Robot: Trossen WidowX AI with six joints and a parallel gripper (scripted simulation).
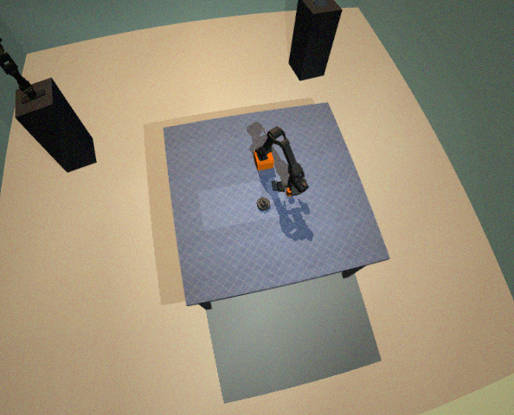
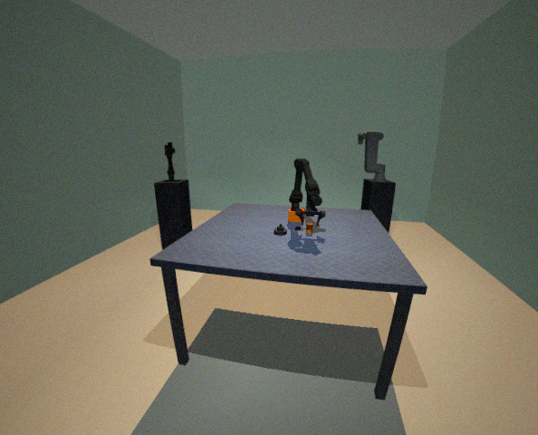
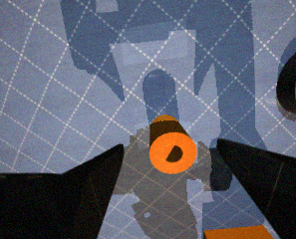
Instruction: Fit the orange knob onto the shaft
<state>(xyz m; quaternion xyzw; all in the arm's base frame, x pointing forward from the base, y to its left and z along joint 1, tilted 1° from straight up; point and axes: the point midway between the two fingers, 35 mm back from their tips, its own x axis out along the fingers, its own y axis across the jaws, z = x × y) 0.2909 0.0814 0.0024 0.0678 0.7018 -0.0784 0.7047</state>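
Right now my gripper tip is 20 mm above the orange knob. From my gripper tip the other things lie so: dark shaft (10 mm ahead, 190 mm to the right, 20 mm below).
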